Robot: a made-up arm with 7 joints. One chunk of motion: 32 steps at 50 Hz.
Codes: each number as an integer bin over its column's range. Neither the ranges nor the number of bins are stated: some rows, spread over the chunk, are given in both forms.
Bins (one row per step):
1: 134 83 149 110 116 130 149
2: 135 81 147 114 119 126 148
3: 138 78 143 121 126 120 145
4: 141 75 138 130 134 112 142
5: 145 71 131 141 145 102 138
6: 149 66 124 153 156 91 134
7: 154 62 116 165 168 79 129
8: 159 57 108 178 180 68 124
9: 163 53 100 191 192 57 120
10: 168 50 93 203 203 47 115
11: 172 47 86 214 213 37 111
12: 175 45 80 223 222 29 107
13: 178 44 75 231 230 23 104
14: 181 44 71 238 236 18 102
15: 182 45 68 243 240 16 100
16: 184 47 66 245 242 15 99
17: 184 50 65 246 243 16 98
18: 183 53 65 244 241 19 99
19: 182 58 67 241 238 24 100
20: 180 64 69 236 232 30 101
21: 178 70 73 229 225 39 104
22: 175 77 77 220 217 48 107
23: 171 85 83 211 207 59 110
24: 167 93 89 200 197 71 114
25: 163 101 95 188 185 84 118
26: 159 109 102 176 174 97 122
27: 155 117 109 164 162 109 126
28: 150 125 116 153 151 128 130
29: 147 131 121 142 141 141 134
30: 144 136 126 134 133 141 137
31: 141 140 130 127 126 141 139
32: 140 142 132 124 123 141 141
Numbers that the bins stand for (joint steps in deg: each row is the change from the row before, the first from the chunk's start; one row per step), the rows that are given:
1: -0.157 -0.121 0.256 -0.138 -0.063 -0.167 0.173
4: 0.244 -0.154 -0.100 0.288 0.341 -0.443 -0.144
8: 1.276 -0.228 -1.072 1.310 1.371 -1.117 -0.958
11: 2.021 -0.268 -1.784 2.077 2.110 -1.593 -1.547
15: 2.595 -0.276 -2.367 2.694 2.714 -1.915 -2.045
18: 2.652 -0.244 -2.465 2.716 2.737 -1.869 -2.090
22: 2.193 -0.146 -2.076 2.205 2.199 -1.424 -1.728
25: 1.505 -0.048 -1.493 1.523 1.483 -0.872 -1.230
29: 0.588 0.074 -0.651 0.544 0.497 0.002 -0.506
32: 0.187 0.119 -0.294 0.160 0.094 0.002 -0.189
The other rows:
2: -0.100 -0.130 0.192 -0.052 0.005 -0.228 0.128
3: 0.072 -0.142 0.062 0.097 0.161 -0.320 -0.008
5: 0.473 -0.170 -0.327 0.522 0.587 -0.596 -0.325
6: 0.703 -0.191 -0.553 0.778 0.833 -0.765 -0.506
7: 0.989 -0.207 -0.813 1.034 1.102 -0.949 -0.732
9: 1.505 -0.244 -1.331 1.587 1.639 -1.286 -1.139
10: 1.792 -0.256 -1.558 1.843 1.886 -1.439 -1.366
12: 2.193 -0.276 -1.979 2.269 2.311 -1.715 -1.728
13: 2.365 -0.281 -2.141 2.439 2.490 -1.807 -1.863
14: 2.537 -0.281 -2.270 2.588 2.625 -1.884 -1.954
16: 2.709 -0.268 -2.432 2.737 2.759 -1.930 -2.090
17: 2.709 -0.256 -2.465 2.758 2.781 -1.915 -2.135
19: 2.595 -0.223 -2.400 2.652 2.669 -1.792 -2.045
20: 2.480 -0.199 -2.335 2.545 2.535 -1.700 -1.999
21: 2.365 -0.175 -2.205 2.396 2.378 -1.562 -1.863
23: 1.964 -0.113 -1.881 2.013 1.975 -1.255 -1.592
24: 1.735 -0.081 -1.687 1.779 1.751 -1.071 -1.411
26: 1.276 -0.015 -1.266 1.268 1.236 -0.673 -1.049
27: 1.047 0.017 -1.039 1.012 0.968 -0.489 -0.868
28: 0.760 0.050 -0.813 0.778 0.721 -0.197 -0.687
30: 0.416 0.095 -0.489 0.373 0.318 0.002 -0.370
31: 0.244 0.111 -0.359 0.224 0.161 0.002 -0.280

